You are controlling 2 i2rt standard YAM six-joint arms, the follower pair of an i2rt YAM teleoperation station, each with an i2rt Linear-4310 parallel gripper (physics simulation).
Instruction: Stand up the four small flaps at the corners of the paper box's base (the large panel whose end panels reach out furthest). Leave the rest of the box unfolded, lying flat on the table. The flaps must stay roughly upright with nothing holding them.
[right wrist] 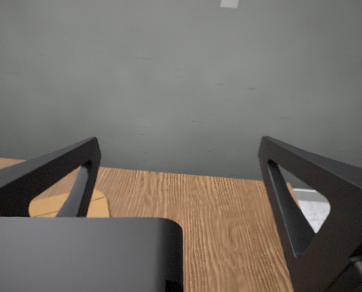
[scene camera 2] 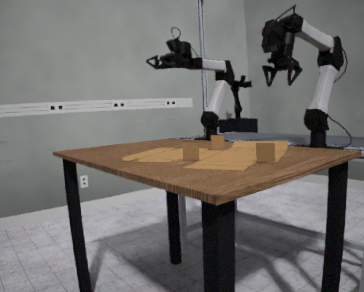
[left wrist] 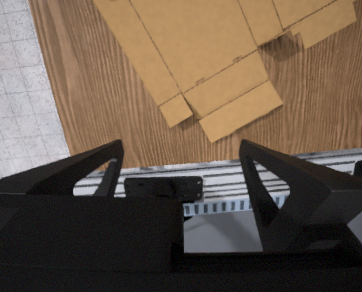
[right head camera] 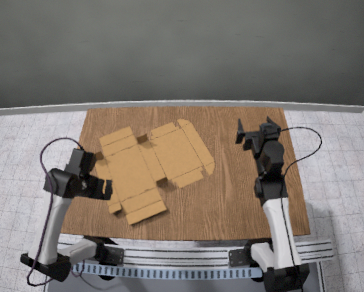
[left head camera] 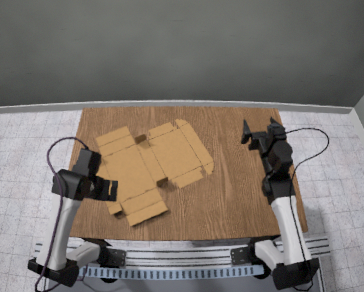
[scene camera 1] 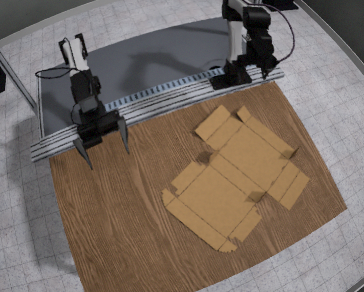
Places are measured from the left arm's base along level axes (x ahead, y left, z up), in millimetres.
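Pixels of known places: left gripper, between the fingertips: [scene camera 2: 278,86] [left wrist: 181,145] [right head camera: 99,190] [left head camera: 103,191] [scene camera 1: 252,81]; right gripper, between the fingertips: [right wrist: 179,145] [scene camera 2: 152,60] [right head camera: 253,118] [left head camera: 257,118] [scene camera 1: 109,161]; left arm's base, origin of its link: [left wrist: 163,188] [right head camera: 100,253] [left head camera: 101,255] [scene camera 1: 231,81]; right arm's base, origin of its link: [right head camera: 252,255] [left head camera: 254,253].
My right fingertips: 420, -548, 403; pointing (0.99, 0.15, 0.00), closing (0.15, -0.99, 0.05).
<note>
Ahead of a thing's pixels: the offset from my right fingertips to its middle, as dx, dy, dz. "spot": to the spot under its first point.
The unfolded tan paper box @[-35, +484, -389] [left head camera: 131,170] [right head camera: 132,170] [scene camera 1: 252,152] [left wrist: 200,45] lies flat on the table. Three corner flaps of its base stand upright: the upper middle one @[+129, +443, -359] [left head camera: 140,138] [scene camera 2: 190,150], the lower middle one @[-83, +323, -359] [left head camera: 162,182] [scene camera 2: 217,142] and the far outer one @[+17, +647, -359] [scene camera 1: 295,152] [scene camera 2: 265,152]. The fourth flap @[spot: -228, +503, -364] [left head camera: 116,210] [scene camera 1: 243,114] [left wrist: 175,111], at the near outer corner, lies low, slightly raised at most. My left gripper [scene camera 2: 280,84] [left wrist: 181,145] is open and empty, pointing down above the box's left side. My right gripper [left head camera: 258,121] [scene camera 1: 110,160] [right wrist: 179,145] is open and empty, off to the box's right.
The box's lid part @[spot: +82, +275, -388] [left head camera: 175,152] [scene camera 1: 212,200] lies flat, joined to the base. The wooden table [left head camera: 225,215] [scene camera 2: 125,172] carries the box, with the metal rail [left head camera: 175,257] along its near edge. A grey wall stands beyond the far edge.
</note>
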